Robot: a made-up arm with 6 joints. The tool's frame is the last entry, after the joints.
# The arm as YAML. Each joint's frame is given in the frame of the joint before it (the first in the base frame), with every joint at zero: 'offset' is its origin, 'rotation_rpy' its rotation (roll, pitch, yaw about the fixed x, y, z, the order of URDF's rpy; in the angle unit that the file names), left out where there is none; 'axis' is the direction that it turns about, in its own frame. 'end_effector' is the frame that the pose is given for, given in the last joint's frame.
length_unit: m
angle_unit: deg
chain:
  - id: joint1
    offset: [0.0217, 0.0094, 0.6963]
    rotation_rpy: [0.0, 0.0, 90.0]
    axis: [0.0, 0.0, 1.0]
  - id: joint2
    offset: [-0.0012, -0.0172, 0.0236]
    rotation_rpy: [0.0, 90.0, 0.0]
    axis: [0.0, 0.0, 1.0]
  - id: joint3
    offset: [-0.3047, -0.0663, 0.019]
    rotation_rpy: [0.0, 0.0, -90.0]
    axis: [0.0, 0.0, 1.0]
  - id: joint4
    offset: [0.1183, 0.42, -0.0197]
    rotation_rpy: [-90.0, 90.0, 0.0]
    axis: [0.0, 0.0, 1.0]
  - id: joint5
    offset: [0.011, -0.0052, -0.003]
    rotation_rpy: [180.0, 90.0, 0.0]
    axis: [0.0, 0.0, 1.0]
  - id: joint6
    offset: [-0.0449, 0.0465, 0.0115]
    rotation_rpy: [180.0, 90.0, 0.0]
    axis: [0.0, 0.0, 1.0]
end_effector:
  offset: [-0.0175, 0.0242, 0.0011]
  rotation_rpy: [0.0, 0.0, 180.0]
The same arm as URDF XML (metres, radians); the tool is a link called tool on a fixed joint. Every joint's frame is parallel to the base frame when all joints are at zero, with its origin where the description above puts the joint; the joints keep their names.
<robot name="arm">
<link name="base_link"/>
<link name="link1"/>
<link name="link2"/>
<link name="link3"/>
<link name="link4"/>
<link name="link5"/>
<link name="link6"/>
<link name="tool"/>
<joint name="joint1" type="continuous"><parent link="base_link"/><child link="link1"/><origin xyz="0.0217 0.0094 0.6963" rpy="0 0 0"/><axis xyz="0 0 1"/></joint>
<joint name="joint2" type="continuous"><parent link="link1"/><child link="link2"/><origin xyz="0.0172 -0.0012 0.0236" rpy="0 0 0"/><axis xyz="0 1 0"/></joint>
<joint name="joint3" type="continuous"><parent link="link2"/><child link="link3"/><origin xyz="0.0663 0.019 0.3047" rpy="0 0 0"/><axis xyz="0 1 0"/></joint>
<joint name="joint4" type="continuous"><parent link="link3"/><child link="link4"/><origin xyz="0.1183 -0.0197 -0.42" rpy="0 0 0"/><axis xyz="0 0 -1"/></joint>
<joint name="joint5" type="continuous"><parent link="link4"/><child link="link5"/><origin xyz="0.0052 -0.011 0.003" rpy="0 0 0"/><axis xyz="0 1 0"/></joint>
<joint name="joint6" type="continuous"><parent link="link5"/><child link="link6"/><origin xyz="0.0465 0.0115 -0.0449" rpy="0 0 0"/><axis xyz="0 0 -1"/></joint>
<joint name="tool_joint" type="fixed"><parent link="link6"/><child link="tool"/><origin xyz="-0.0242 0.0175 -0.0011" rpy="3.1416 0 1.5708"/></joint>
</robot>

